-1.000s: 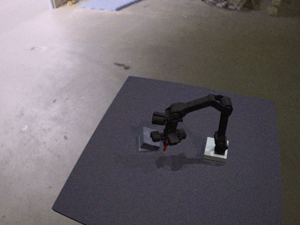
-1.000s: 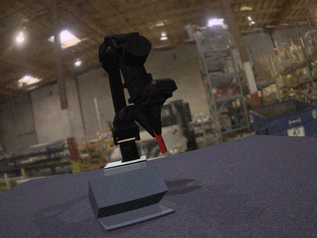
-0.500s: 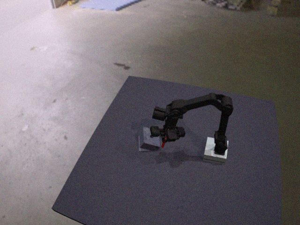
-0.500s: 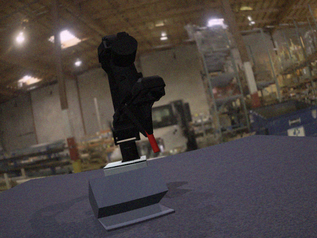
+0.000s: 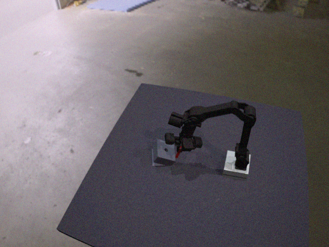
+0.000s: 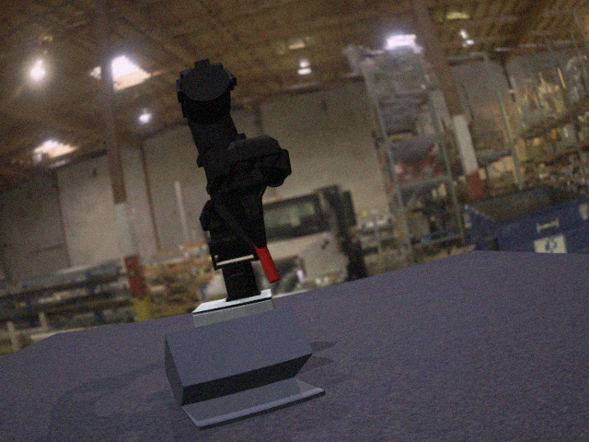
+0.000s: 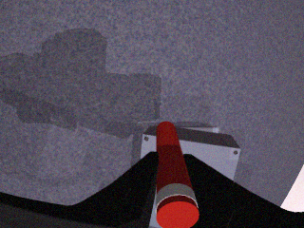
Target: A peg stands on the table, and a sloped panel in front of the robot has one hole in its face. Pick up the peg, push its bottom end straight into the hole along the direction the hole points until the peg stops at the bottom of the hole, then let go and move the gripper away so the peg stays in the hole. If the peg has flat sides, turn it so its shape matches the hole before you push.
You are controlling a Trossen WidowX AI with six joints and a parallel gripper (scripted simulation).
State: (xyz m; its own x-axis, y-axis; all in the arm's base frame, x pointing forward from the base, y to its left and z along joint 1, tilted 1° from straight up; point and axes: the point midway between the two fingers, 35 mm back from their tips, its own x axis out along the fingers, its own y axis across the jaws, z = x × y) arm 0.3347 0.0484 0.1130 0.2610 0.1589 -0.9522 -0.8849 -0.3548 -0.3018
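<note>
My gripper tip is 10 cm short of the sloped panel, 5 cm to the left of it and 11 cm above it. Also, from my gripper tip: red peg: 2 cm above; thin base plate: 12 cm ahead, 5 cm to the right, 15 cm below.
</note>
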